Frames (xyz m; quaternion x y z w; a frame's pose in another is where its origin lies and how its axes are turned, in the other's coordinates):
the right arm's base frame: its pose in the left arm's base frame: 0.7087 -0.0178 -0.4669 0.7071 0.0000 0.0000 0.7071
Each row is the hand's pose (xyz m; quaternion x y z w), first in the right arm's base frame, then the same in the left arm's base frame.
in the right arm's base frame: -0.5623 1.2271 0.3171 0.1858 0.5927 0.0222 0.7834
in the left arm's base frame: 0.1464 -0.3349 0.7602 0.6853 0.4034 0.4348 0.4226
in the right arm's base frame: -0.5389 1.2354 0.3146 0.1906 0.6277 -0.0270 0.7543
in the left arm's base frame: 0.1698 -0.3324 0.7685 0.6681 0.4629 0.4248 0.3986
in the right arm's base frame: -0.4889 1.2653 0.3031 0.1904 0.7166 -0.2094 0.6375
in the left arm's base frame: 0.2198 -0.3209 0.7984 0.5854 0.6548 0.3586 0.3161
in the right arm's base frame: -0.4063 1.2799 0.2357 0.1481 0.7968 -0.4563 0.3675
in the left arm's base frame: 0.3024 -0.2535 0.8130 0.3646 0.8860 0.2408 0.1551
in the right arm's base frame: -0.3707 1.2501 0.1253 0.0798 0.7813 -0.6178 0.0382
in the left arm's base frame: 0.3380 -0.1431 0.7832 -0.0834 -0.9893 -0.1156 0.0294
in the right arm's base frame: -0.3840 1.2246 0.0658 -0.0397 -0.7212 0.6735 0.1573
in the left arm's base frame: 0.3247 -0.0836 0.7577 0.0832 -0.9862 -0.0337 0.1393
